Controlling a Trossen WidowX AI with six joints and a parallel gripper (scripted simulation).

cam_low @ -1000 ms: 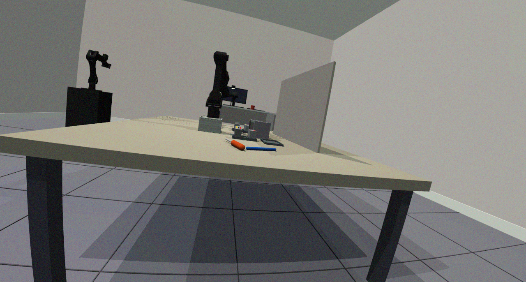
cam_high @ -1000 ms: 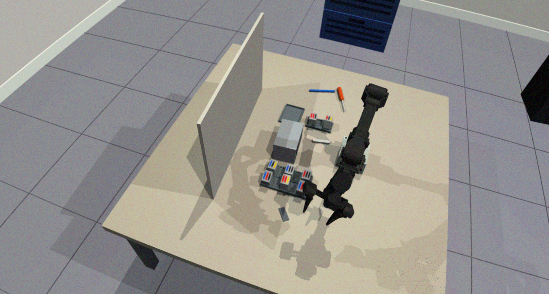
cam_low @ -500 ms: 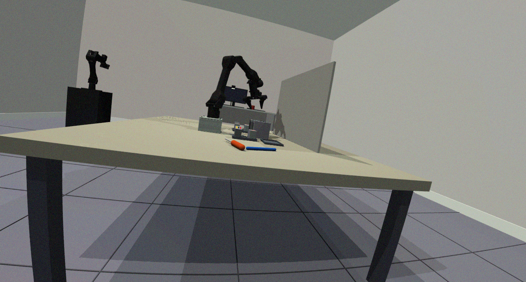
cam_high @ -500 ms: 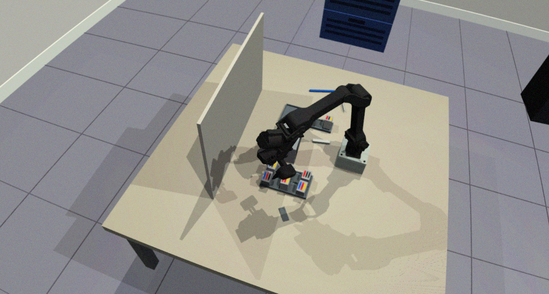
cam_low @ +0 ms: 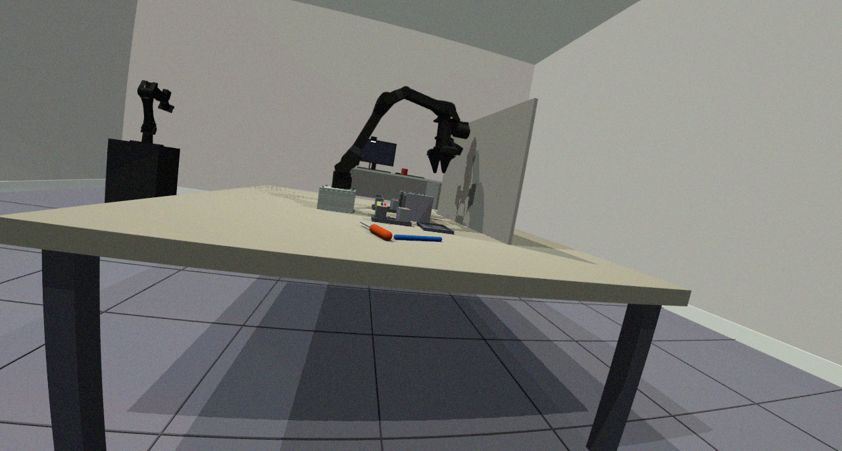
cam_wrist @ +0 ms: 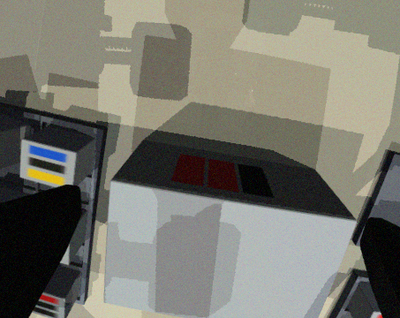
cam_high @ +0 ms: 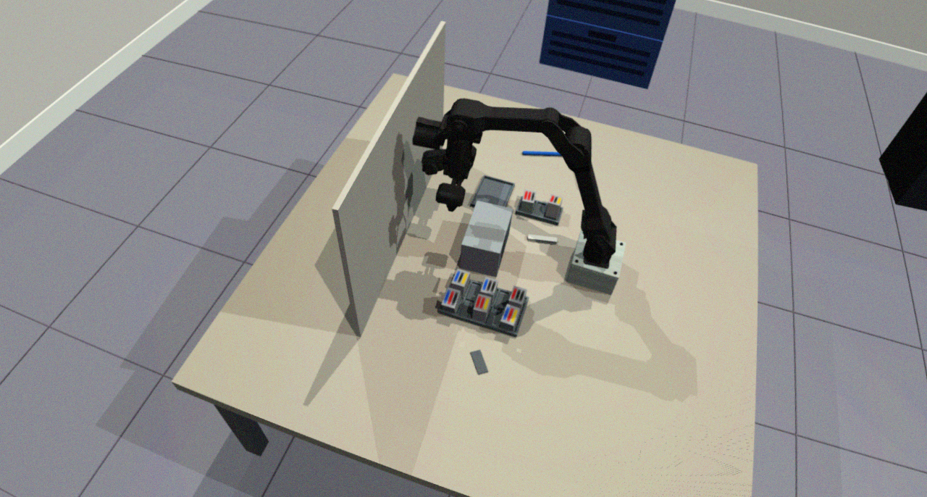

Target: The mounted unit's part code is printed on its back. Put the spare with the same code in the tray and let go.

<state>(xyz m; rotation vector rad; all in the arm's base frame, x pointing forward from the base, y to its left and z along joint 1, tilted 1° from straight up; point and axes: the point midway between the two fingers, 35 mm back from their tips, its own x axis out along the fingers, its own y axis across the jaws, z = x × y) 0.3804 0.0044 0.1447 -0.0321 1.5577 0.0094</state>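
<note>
Right now my gripper tip is 180 mm past the grey spare, 200 mm to the left of it and 160 mm above it. Also, from my gripper tip: tall panel 140 mm ahead, 20 mm to the right, 30 mm above; tray 70 mm behind, 220 mm to the right, 190 mm below; grey mounted unit 90 mm behind, 10 mm to the right, 150 mm below.
</note>
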